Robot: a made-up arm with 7 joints.
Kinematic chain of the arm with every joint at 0, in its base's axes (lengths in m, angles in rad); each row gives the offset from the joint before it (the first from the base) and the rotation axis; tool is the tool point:
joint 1: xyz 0 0.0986 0 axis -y
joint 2: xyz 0 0.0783 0 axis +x
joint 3: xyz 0 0 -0.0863 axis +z
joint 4: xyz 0 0 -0.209 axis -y
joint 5: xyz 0 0 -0.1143 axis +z
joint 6: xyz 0 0 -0.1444 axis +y
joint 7: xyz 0 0 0 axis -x
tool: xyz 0 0 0
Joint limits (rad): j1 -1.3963..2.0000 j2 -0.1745..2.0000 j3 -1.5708..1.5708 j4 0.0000..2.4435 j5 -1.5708..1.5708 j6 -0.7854..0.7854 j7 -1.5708..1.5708
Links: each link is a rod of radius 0.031 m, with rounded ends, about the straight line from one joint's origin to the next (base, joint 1, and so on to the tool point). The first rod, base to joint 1, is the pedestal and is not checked.
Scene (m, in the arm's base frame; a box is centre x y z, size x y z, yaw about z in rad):
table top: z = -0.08
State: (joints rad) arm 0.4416 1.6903 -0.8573 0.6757 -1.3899 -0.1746 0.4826
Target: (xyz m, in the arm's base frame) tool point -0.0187 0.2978 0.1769
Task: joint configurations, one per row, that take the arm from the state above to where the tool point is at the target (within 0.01 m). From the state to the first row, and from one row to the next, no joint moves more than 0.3 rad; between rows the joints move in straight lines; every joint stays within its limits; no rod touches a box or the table.
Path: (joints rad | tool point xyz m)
1: 0.6412 1.7419 -0.7552 0.9555 -1.3899 -0.1746 0.4826 | 0.1633 0.6397 0.0383
2: 0.8408 1.7935 -0.6530 1.2353 -1.3899 -0.1746 0.4826 | 0.1746 0.5808 0.1041
3: 1.0404 1.8452 -0.5509 1.5152 -1.3899 -0.1746 0.4826 | 0.1512 0.5116 0.1665
4: 1.2401 1.8968 -0.4488 1.7950 -1.3899 -0.1746 0.4826 | 0.0998 0.4372 0.2060
5: 1.4397 1.9484 -0.3467 2.0748 -1.3899 -0.1746 0.4826 | 0.0365 0.3636 0.2101
6: 1.6393 2.0000 -0.2445 2.3546 -1.3899 -0.1746 0.4826 | -0.0187 0.2978 0.1769

